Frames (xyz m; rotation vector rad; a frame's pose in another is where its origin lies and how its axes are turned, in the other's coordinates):
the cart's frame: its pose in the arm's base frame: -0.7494 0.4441 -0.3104 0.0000 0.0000 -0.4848
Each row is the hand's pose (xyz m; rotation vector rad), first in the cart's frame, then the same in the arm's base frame.
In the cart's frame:
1: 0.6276 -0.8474 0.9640 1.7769 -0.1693 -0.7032
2: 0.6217 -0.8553 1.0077 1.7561 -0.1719 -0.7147
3: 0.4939 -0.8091 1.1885 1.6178 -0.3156 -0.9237
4: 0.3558 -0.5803 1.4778 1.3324 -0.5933 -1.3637
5: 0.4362 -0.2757 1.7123 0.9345 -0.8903 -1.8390
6: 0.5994 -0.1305 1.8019 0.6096 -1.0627 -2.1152
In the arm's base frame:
1: -0.5890 -0.5981 0.6536 1.7496 -0.6138 -1.0445
2: -0.5979 -0.6024 0.6973 1.7289 -0.6115 -1.0594
3: -0.6895 -0.5019 0.8781 1.5683 -0.7289 -1.2849
4: -0.7050 -0.2351 1.1674 1.2327 -0.9593 -1.7485
5: -0.4919 -0.0031 1.4019 0.7605 -1.1937 -2.2415
6: -0.2799 0.0493 1.4915 0.3748 -1.3112 -2.5230

